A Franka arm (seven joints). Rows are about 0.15 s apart.
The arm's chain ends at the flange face. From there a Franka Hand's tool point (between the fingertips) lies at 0.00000 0.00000 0.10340 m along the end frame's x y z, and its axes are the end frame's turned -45 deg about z.
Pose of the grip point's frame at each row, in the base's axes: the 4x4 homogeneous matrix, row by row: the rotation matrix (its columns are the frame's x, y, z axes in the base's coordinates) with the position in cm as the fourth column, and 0 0 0 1 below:
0.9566 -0.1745 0.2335 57.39; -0.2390 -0.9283 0.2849 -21.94; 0.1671 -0.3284 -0.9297 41.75; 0 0 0 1
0.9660 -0.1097 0.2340 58.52; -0.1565 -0.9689 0.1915 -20.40; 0.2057 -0.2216 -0.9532 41.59; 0 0 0 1
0.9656 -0.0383 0.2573 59.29; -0.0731 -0.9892 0.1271 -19.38; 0.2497 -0.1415 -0.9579 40.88; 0 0 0 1
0.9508 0.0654 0.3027 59.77; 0.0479 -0.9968 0.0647 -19.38; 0.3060 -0.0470 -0.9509 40.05; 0 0 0 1
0.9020 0.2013 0.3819 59.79; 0.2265 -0.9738 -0.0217 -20.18; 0.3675 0.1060 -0.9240 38.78; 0 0 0 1
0.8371 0.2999 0.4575 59.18; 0.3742 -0.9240 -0.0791 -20.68; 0.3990 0.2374 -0.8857 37.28; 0 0 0 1
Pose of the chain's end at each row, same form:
0.5530 -0.7998 0.2335 54.98; -0.8254 -0.4874 0.2849 -24.89; -0.1141 -0.3504 -0.9297 51.36; 0 0 0 1
0.6055 -0.7606 0.2340 56.10; -0.7958 -0.5745 0.1915 -22.38; -0.0112 -0.3021 -0.9532 51.45; 0 0 0 1
0.6557 -0.7099 0.2573 56.63; -0.7512 -0.6478 0.1271 -20.69; 0.0765 -0.2766 -0.9579 50.78; 0 0 0 1
0.7186 -0.6261 0.3027 56.64; -0.6710 -0.7387 0.0647 -20.05; 0.1831 -0.2496 -0.9509 49.88; 0 0 0 1
0.7802 -0.4955 0.3819 55.84; -0.5284 -0.8487 -0.0217 -19.96; 0.3348 -0.1849 -0.9240 48.33; 0 0 0 1
0.8040 -0.3799 0.4575 54.45; -0.3888 -0.9180 -0.0791 -19.86; 0.4500 -0.1143 -0.8857 46.44; 0 0 0 1

